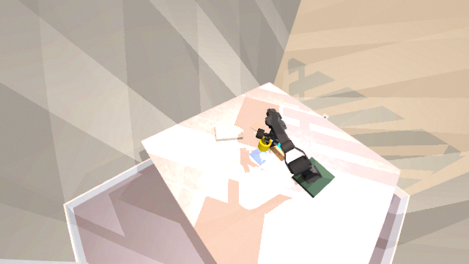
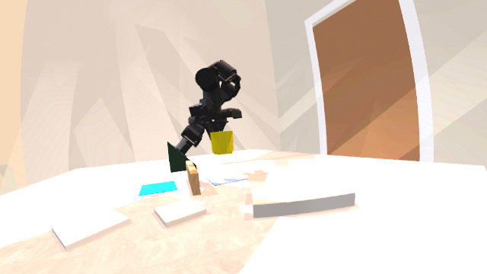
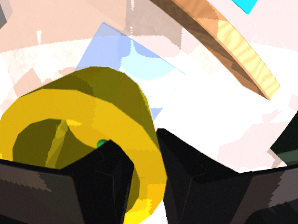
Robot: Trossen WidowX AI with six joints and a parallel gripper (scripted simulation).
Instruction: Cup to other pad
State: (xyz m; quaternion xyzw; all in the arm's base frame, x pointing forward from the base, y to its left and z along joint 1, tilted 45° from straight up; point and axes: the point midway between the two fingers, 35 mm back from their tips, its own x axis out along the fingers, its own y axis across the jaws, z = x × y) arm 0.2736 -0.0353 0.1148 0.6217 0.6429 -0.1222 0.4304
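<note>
The cyan pad is 2 cm behind my gripper tip, 19 cm to the right of it and 12 cm below it. Also, from my gripper tip: green marble: 2 cm ahead, 3 cm to the left, 2 cm below; blue pad: 2 cm ahead, 1 cm to the left, 12 cm below; yellow cup: 2 cm ahead, 1 cm to the left.
</note>
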